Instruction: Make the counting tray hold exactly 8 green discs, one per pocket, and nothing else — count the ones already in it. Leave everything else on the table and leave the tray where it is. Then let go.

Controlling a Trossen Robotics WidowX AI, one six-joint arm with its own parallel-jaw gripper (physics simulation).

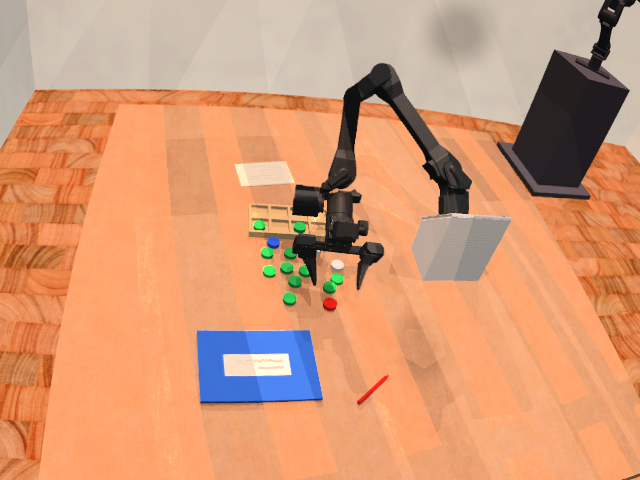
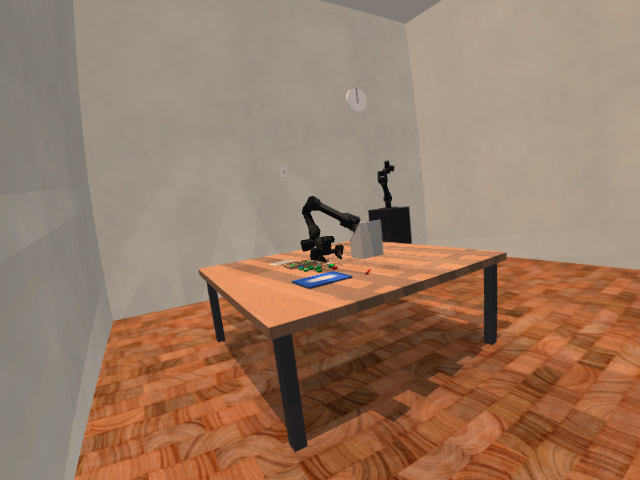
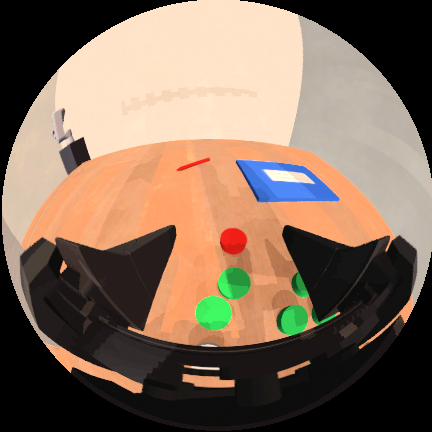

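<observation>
The wooden counting tray (image 1: 258,235) has a green disc (image 1: 259,225) in its front left pocket and another green disc (image 1: 299,227) farther right in the front row. The arm hides its right part. My gripper (image 1: 336,285) (image 2: 331,258) (image 3: 230,230) is open and empty, pointing down in front of the tray. A bright green disc (image 1: 337,278) (image 3: 213,313) and a darker green disc (image 1: 329,287) (image 3: 234,283) lie close together on the table, between the spread fingers as seen from above. Several loose green discs, such as one (image 1: 289,298) at the front, lie to the left.
A red disc (image 1: 329,303) (image 3: 233,241), a white disc (image 1: 337,265) and a blue disc (image 1: 273,241) lie near the green ones. A blue folder (image 1: 211,346) (image 3: 280,192) and red pen (image 1: 372,389) (image 3: 193,164) lie in front. A paper sheet (image 1: 264,173) lies behind; a grey panel (image 1: 460,250) stands right.
</observation>
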